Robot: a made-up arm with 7 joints.
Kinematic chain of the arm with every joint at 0, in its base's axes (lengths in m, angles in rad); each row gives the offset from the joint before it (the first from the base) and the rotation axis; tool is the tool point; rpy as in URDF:
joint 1: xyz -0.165 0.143 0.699 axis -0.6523 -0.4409 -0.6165
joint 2: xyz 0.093 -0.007 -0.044 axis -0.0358 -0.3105 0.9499
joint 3: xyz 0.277 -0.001 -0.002 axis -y
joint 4: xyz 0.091 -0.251 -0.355 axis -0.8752 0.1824 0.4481
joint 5: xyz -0.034 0 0.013 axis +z
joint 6: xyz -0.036 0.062 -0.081 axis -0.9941 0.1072 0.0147
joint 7: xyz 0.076 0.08 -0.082 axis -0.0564 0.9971 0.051
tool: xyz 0.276 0.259 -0.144 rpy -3.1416 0 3.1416
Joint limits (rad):
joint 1: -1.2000..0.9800
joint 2: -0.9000..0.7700
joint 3: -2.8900..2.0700
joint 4: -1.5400..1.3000
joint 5: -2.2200..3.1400
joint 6: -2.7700..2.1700
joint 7: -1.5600..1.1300
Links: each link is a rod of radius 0.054 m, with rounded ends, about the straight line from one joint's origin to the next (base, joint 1, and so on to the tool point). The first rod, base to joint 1, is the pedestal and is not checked.
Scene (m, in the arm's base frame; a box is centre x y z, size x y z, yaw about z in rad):
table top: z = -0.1
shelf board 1: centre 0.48 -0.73 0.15 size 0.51 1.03 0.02 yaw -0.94
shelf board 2: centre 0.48 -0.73 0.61 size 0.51 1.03 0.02 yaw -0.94
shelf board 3: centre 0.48 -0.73 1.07 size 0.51 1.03 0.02 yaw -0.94
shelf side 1: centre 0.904 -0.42 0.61 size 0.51 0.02 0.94 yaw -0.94
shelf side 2: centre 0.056 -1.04 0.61 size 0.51 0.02 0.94 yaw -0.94
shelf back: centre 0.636 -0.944 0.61 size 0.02 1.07 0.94 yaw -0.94
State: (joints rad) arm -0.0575 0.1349 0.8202 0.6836 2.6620 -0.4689 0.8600
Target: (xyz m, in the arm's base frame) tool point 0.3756 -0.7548 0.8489
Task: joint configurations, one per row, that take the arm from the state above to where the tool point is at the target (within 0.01 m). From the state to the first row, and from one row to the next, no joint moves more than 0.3 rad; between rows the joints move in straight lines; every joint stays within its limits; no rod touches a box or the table.
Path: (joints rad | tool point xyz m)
1: -0.1551 0.1729 0.8073 0.7731 2.5891 -0.6530 0.7806 | 0.3525 -0.4985 0.3412
2: -0.2527 0.2109 0.7944 0.8625 2.5161 -0.8371 0.7012 | 0.2711 -0.3790 0.3450
3: -0.0346 0.2171 0.8674 0.9913 2.6303 -0.8702 0.7717 | 0.2386 -0.4632 0.6003
4: 0.1834 0.2232 0.9404 1.1201 2.7445 -0.9034 0.8421 | 0.1564 -0.4546 0.8489
5: 0.2552 0.1969 0.9261 0.9492 2.8117 -0.6649 0.9154 | 0.2561 -0.6232 0.8640
6: 0.3270 0.1706 0.9119 0.7784 2.8790 -0.4264 0.9887 | 0.3756 -0.7548 0.8489

